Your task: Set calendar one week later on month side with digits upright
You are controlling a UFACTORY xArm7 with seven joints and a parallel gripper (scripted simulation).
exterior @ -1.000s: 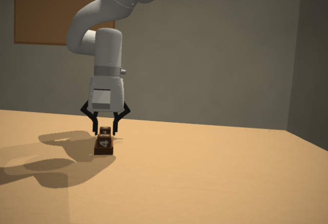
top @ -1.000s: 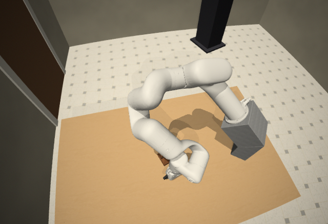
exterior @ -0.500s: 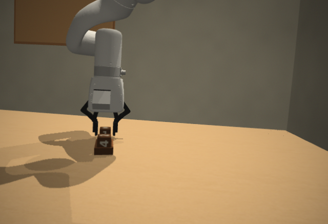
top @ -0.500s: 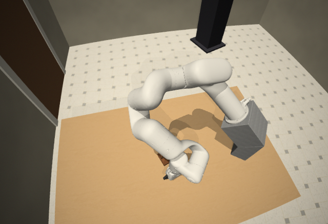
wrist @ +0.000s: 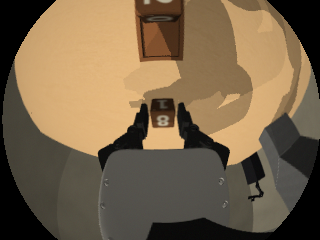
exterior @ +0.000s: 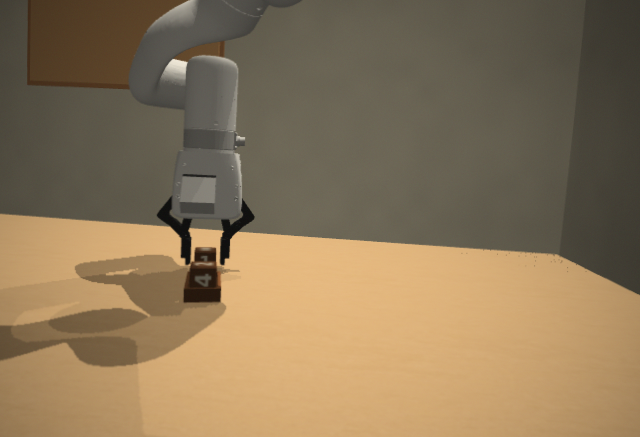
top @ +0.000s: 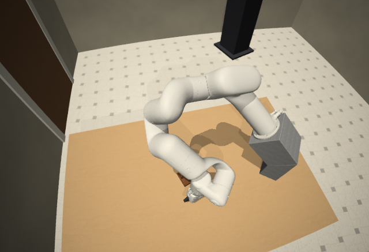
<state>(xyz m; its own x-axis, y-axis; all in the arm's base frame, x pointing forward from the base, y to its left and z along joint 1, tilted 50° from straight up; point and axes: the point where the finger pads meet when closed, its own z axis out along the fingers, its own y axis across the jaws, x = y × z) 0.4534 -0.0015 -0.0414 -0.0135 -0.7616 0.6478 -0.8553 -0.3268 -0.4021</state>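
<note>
My hand is 110 mm to the left of the brown tray and 20 mm above it.
</note>
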